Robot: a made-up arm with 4 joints.
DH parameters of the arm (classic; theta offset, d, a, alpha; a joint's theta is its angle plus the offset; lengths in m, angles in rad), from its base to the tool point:
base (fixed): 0 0.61 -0.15 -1.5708
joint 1: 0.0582 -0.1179 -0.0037 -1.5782
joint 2: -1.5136 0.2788 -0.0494 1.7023
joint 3: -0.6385 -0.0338 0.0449 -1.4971
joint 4: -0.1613 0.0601 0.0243 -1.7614
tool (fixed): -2.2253 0.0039 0 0
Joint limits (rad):
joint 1: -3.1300..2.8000
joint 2: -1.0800..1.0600
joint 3: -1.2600..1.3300
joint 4: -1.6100..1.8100
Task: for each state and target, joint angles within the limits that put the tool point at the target. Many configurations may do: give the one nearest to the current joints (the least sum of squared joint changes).
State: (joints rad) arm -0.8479 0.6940 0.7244 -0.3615
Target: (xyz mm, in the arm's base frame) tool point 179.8 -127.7 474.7
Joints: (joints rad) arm -1.2228 0.5681 0.9216 -0.2956
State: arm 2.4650 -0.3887 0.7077 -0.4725
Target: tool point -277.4 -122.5 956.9
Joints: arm 2.7970 -0.8374 1.1865 0.0346
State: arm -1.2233 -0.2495 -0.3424 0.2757
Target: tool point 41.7 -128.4 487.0
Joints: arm -0.8548 0.4460 -0.8441 0.4583
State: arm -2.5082 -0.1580 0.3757 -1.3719
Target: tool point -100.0 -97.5 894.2
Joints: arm -3.0227 -0.0181 -0.1473 -1.5794
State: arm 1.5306 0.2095 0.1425 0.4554
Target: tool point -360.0 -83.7 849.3
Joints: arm 2.4514 -0.1149 0.2921 0.3845
